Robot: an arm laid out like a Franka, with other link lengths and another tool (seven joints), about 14 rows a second.
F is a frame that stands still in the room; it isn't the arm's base.
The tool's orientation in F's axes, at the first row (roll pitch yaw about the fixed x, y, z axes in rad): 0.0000 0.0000 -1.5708
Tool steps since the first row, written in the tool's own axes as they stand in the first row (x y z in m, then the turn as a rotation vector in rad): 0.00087 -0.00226 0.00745 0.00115 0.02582 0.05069; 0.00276 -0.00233 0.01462 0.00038 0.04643 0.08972; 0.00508 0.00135 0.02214 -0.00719 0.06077 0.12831; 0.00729 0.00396 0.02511 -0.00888 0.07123 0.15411; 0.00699 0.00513 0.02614 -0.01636 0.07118 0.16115; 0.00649 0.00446 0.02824 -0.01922 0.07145 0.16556; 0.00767 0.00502 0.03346 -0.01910 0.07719 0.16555; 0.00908 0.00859 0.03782 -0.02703 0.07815 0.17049
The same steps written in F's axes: -0.00226 -0.00087 0.00745 0.02582 -0.00115 0.05069; -0.00233 -0.00276 0.01462 0.04643 -0.00038 0.08972; 0.00135 -0.00508 0.02214 0.06077 0.00719 0.12831; 0.00396 -0.00729 0.02511 0.07123 0.00888 0.15411; 0.00513 -0.00699 0.02614 0.07118 0.01636 0.16115; 0.00446 -0.00649 0.02824 0.07145 0.01922 0.16556; 0.00502 -0.00767 0.03346 0.07719 0.01910 0.16555; 0.00859 -0.00908 0.03782 0.07815 0.02703 0.17049
